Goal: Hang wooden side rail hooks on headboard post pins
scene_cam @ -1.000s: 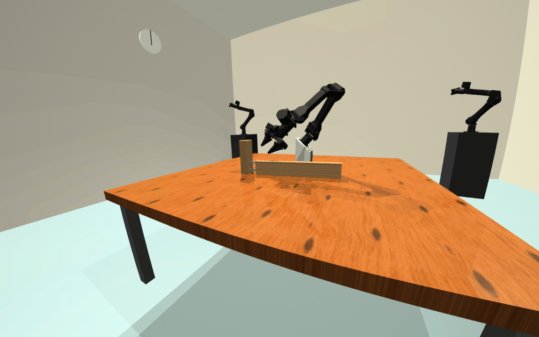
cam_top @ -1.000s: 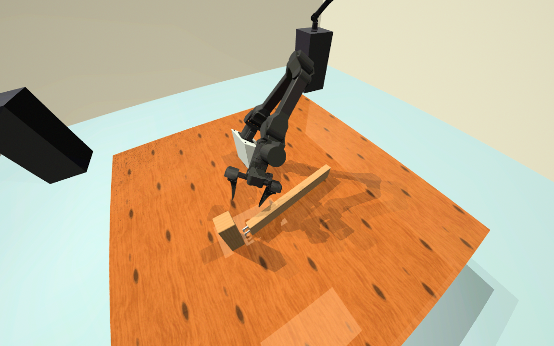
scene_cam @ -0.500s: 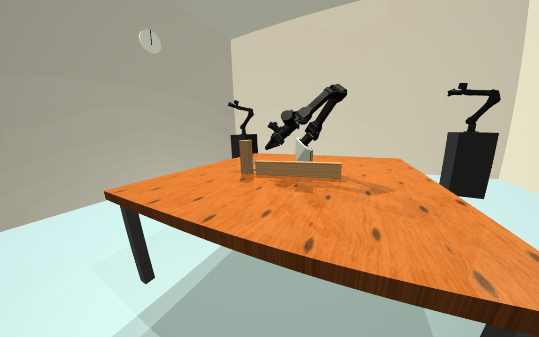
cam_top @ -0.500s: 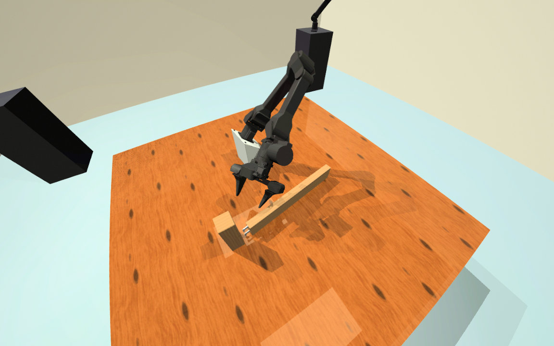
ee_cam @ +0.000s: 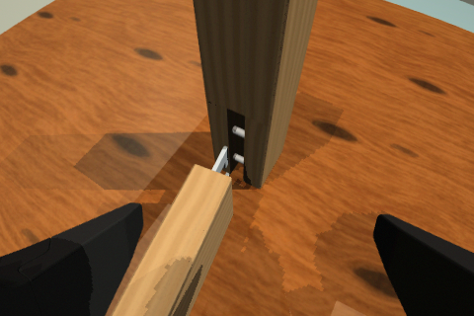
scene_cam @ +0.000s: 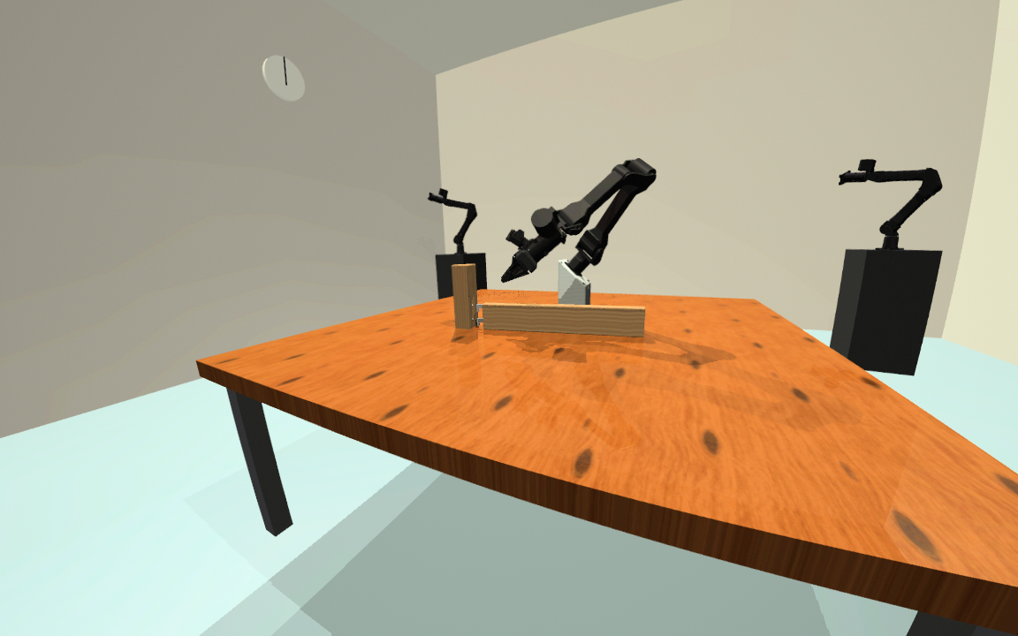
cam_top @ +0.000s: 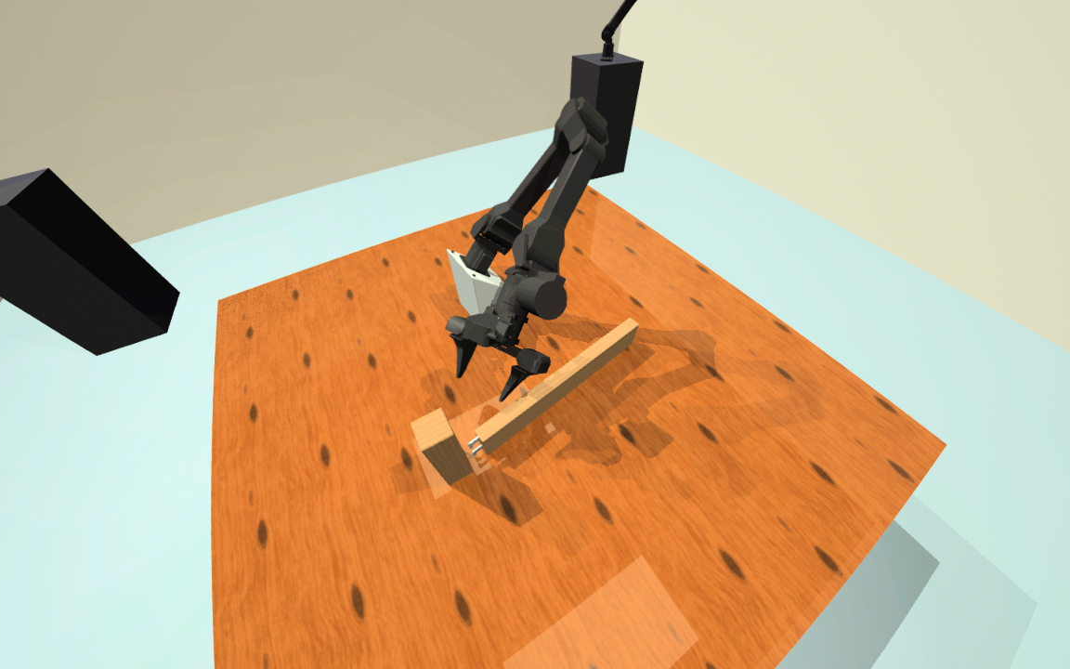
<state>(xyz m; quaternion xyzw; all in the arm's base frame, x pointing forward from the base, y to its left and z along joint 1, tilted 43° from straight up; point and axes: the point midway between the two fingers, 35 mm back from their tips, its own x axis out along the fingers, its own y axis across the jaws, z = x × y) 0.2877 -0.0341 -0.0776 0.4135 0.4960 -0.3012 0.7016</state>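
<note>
My gripper tip is now 90 mm to the left of the headboard post, 60 mm short of it and 50 mm above it.
</note>
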